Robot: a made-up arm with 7 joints.
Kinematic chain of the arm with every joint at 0, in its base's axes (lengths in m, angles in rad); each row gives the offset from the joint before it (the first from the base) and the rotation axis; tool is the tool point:
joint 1: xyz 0 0 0.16 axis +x
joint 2: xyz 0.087 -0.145 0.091 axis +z
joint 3: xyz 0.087 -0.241 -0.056 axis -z
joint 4: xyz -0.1 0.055 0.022 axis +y
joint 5: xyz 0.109 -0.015 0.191 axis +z
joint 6: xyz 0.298 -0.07 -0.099 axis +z
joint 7: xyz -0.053 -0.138 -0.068 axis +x
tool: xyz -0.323 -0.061 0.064
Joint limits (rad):
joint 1: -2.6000..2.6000
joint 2: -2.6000..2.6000
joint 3: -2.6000..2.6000
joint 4: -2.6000..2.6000
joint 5: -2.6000..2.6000
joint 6: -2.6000..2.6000
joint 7: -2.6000..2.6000
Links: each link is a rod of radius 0.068 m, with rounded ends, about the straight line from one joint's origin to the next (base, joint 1, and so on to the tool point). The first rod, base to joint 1, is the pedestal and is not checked.
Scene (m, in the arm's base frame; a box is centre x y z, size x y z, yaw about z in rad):
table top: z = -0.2
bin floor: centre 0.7 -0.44 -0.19 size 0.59 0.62 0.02 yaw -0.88
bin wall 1: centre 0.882 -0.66 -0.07 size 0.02 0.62 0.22 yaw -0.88
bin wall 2: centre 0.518 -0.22 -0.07 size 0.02 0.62 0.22 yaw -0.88
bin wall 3: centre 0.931 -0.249 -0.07 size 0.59 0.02 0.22 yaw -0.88
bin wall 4: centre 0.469 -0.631 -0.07 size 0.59 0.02 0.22 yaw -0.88
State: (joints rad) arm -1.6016 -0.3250 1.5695 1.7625 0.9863 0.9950 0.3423
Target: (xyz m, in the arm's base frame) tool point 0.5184 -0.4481 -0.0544
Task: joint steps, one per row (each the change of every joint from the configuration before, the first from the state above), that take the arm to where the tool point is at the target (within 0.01 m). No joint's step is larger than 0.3 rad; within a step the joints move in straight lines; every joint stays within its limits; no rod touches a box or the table.
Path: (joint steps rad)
1: 0.0826 0.0319 0.1305 0.1724 0.1694 0.0473 0.1505
2: 0.0825 0.0320 0.1305 0.1724 0.1695 0.0473 0.1505
3: 0.1908 0.0732 -0.1664 0.2276 -0.0953 0.1798 -0.2130

